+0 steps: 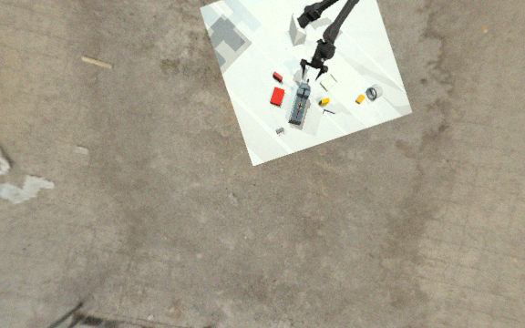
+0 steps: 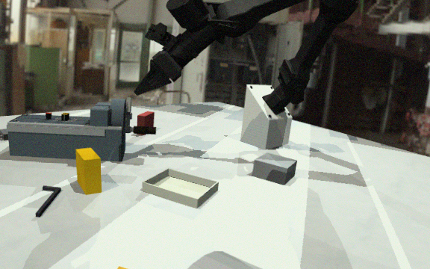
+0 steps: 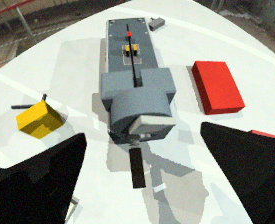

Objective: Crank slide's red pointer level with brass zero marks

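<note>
My gripper tip is 8 cm above the dark crank handle, 2 cm to the right of it and 1 cm past it. Also, from my gripper tip: red pointer: 15 cm ahead, 14 cm to the right, 6 cm below; shallow grey tray: 19 cm to the left, 14 cm below, 5 cm ahead; yellow block: 17 cm ahead, 12 cm below, 8 cm to the left.
</note>
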